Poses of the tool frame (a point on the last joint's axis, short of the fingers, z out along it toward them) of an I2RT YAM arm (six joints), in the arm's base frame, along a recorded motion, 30 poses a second.
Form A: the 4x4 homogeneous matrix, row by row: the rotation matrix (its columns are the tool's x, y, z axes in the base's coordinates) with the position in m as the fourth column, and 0 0 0 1 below. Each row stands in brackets.
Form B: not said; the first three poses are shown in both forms.
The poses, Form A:
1: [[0.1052 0.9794 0.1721 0.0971], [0.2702 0.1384 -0.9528 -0.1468], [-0.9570 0.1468 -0.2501 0.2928], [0 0 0 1]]
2: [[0.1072 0.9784 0.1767 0.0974], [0.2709 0.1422 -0.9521 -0.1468], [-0.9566 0.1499 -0.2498 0.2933], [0 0 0 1]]
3: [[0.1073 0.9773 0.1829 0.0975], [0.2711 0.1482 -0.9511 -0.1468], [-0.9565 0.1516 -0.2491 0.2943], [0 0 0 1]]
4: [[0.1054 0.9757 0.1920 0.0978], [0.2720 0.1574 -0.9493 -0.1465], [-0.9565 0.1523 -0.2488 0.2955], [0 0 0 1]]
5: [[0.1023 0.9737 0.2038 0.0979], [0.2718 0.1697 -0.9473 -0.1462], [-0.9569 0.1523 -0.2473 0.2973], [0 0 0 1]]
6: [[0.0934 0.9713 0.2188 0.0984], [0.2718 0.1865 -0.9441 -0.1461], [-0.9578 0.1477 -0.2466 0.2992], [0 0 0 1]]
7: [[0.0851 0.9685 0.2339 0.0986], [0.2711 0.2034 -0.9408 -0.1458], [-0.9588 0.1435 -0.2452 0.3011], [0 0 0 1]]
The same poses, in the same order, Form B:
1: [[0.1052 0.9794 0.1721 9.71], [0.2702 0.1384 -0.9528 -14.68], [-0.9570 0.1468 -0.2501 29.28], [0 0 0 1]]
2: [[0.1072 0.9784 0.1767 9.74], [0.2709 0.1422 -0.9521 -14.68], [-0.9566 0.1499 -0.2498 29.33], [0 0 0 1]]
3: [[0.1073 0.9773 0.1829 9.75], [0.2711 0.1482 -0.9511 -14.68], [-0.9565 0.1516 -0.2491 29.43], [0 0 0 1]]
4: [[0.1054 0.9757 0.1920 9.78], [0.2720 0.1574 -0.9493 -14.65], [-0.9565 0.1523 -0.2488 29.55], [0 0 0 1]]
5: [[0.1023 0.9737 0.2038 9.79], [0.2718 0.1697 -0.9473 -14.62], [-0.9569 0.1523 -0.2473 29.73], [0 0 0 1]]
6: [[0.0934 0.9713 0.2188 9.84], [0.2718 0.1865 -0.9441 -14.61], [-0.9578 0.1477 -0.2466 29.92], [0 0 0 1]]
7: [[0.0851 0.9685 0.2339 9.86], [0.2711 0.2034 -0.9408 -14.58], [-0.9588 0.1435 -0.2452 30.11], [0 0 0 1]]
